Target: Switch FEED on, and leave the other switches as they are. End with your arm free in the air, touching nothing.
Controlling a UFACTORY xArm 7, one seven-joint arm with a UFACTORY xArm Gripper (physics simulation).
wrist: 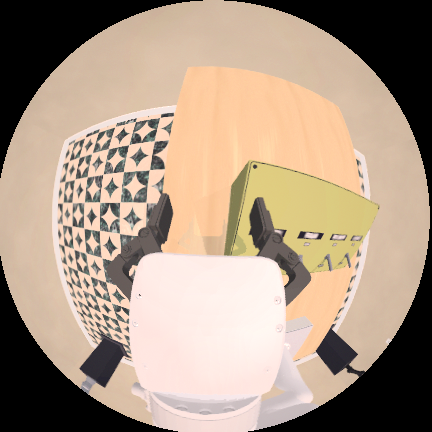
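Note:
A yellow-green switch box stands on the wooden table at the right of the wrist view. Its face has a row of small labelled windows, with grey toggle levers below them. Two levers show near the lower edge. The lettering is too small to read, so I cannot tell which switch is FEED or how each is set. My gripper is open and empty. Its right finger overlaps the box's left part in view and hides some of the windows and levers. Whether it touches the box cannot be told.
The wooden table top extends behind and left of the box. A dark-and-cream patterned surface with a white rim lies to the left. Two black blocky objects show at lower left and lower right. A pale grey block shows below the box.

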